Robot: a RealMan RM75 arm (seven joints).
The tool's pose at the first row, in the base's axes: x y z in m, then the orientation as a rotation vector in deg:
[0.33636, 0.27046, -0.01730, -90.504, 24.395, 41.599]
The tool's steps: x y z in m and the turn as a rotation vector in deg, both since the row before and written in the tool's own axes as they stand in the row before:
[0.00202, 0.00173, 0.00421, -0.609, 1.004, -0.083]
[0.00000, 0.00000, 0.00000, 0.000, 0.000, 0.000]
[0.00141, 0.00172, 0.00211, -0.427, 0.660, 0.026]
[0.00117, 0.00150, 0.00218, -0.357, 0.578, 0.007]
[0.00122, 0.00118, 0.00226, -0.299, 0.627, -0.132]
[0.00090, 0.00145, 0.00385, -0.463, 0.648, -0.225]
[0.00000, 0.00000, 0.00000, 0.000, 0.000, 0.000]
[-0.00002, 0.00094, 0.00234, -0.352, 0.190, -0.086]
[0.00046, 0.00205, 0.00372, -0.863, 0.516, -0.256]
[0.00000, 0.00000, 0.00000, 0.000, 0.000, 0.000]
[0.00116, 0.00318, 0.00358, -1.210, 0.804, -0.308]
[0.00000, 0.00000, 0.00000, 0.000, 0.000, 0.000]
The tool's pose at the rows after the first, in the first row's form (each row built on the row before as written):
[0.33585, 0.27461, -0.02001, -91.507, 24.879, 40.958]
[0.33585, 0.27461, -0.02001, -91.507, 24.879, 40.958]
[0.33535, 0.27658, -0.02231, -92.180, 25.256, 40.603]
[0.33482, 0.27860, -0.02431, -92.755, 25.578, 40.273]
[0.33453, 0.28074, -0.02614, -93.312, 25.836, 39.779]
[0.33355, 0.28434, -0.02810, -94.041, 25.984, 39.250]
[0.33355, 0.28434, -0.02810, -94.041, 25.984, 39.250]
[0.33251, 0.28646, -0.02899, -94.460, 25.950, 39.150]
[0.33086, 0.28975, -0.03117, -95.514, 25.864, 38.829]
[0.33086, 0.28975, -0.03117, -95.514, 25.864, 38.829]
[0.32906, 0.29268, -0.03470, -97.017, 25.841, 38.344]
[0.32906, 0.29268, -0.03470, -97.017, 25.841, 38.344]

